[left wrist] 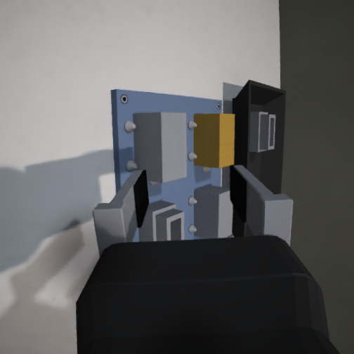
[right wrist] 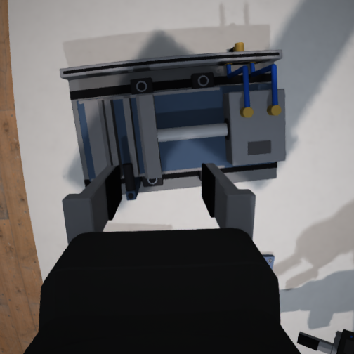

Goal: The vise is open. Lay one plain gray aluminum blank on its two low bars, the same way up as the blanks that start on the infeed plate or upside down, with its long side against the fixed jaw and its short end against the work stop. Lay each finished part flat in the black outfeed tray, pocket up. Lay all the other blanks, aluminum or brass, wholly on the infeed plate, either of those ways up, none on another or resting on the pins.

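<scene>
The blue infeed plate (left wrist: 172, 99) (right wrist: 269, 259) bears a plain gray blank (left wrist: 160, 145) at the far left, a brass blank (left wrist: 214, 140) at the far right, another gray blank (left wrist: 212, 212) at the near right and a finished part (left wrist: 161, 220), pocket up, at the near left. Another finished part (left wrist: 262, 131) lies pocket up in the black outfeed tray (left wrist: 270, 93). My left gripper (left wrist: 188, 184) is open and empty above the plate; the near parts are partly hidden. My right gripper (right wrist: 161, 180) is open and empty above the near edge of the open vise (right wrist: 255, 125). No blank shows between the vise jaws.
Small pins (left wrist: 192, 200) stand beside the blanks on the plate. The vise has a dark work stop (right wrist: 130, 182) at its near side and blue hoses (right wrist: 246, 90) on its right block. Part of the left gripper's hardware shows at the lower right of the right wrist view.
</scene>
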